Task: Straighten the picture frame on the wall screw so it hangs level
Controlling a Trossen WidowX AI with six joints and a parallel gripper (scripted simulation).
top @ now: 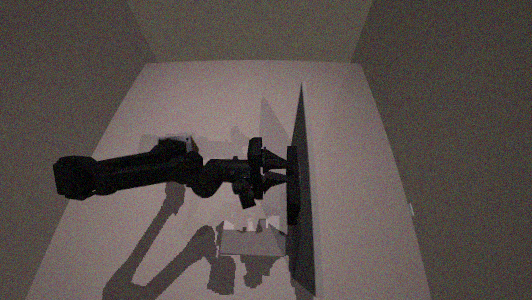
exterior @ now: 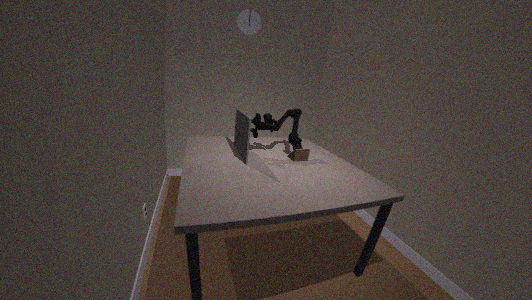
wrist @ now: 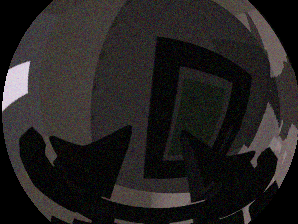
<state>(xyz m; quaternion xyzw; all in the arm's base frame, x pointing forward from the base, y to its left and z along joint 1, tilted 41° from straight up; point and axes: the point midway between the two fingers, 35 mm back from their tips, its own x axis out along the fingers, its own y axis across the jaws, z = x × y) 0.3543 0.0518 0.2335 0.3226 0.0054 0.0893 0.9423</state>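
The picture frame lies 50 mm below my gripper tip, 10 mm to the right of it and 10 mm ahead of it. Round my gripper tip: wall panel 70 mm below, 20 mm ahead, 10 mm to the right.
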